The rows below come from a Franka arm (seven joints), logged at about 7 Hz.
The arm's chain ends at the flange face. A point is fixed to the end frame.
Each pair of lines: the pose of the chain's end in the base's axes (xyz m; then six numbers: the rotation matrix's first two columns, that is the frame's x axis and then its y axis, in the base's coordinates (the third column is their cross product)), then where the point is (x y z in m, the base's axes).
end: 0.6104, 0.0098, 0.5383, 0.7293, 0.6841, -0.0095, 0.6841, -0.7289, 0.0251
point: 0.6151 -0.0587 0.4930
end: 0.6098, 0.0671, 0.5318, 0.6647, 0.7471, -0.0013, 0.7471, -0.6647, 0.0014
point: 0.6201 0.0003 0.4849
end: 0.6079, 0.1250, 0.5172, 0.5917, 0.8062, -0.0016, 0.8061, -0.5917, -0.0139
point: 0.6238 0.0599 0.4695
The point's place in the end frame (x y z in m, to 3 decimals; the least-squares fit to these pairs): -0.043 0.052 0.047
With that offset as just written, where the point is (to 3 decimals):
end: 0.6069, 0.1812, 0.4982, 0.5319, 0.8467, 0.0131, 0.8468, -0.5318, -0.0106
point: 0.628 0.118 0.450
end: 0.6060, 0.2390, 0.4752, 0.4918, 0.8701, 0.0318, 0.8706, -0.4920, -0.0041
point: 0.631 0.177 0.427
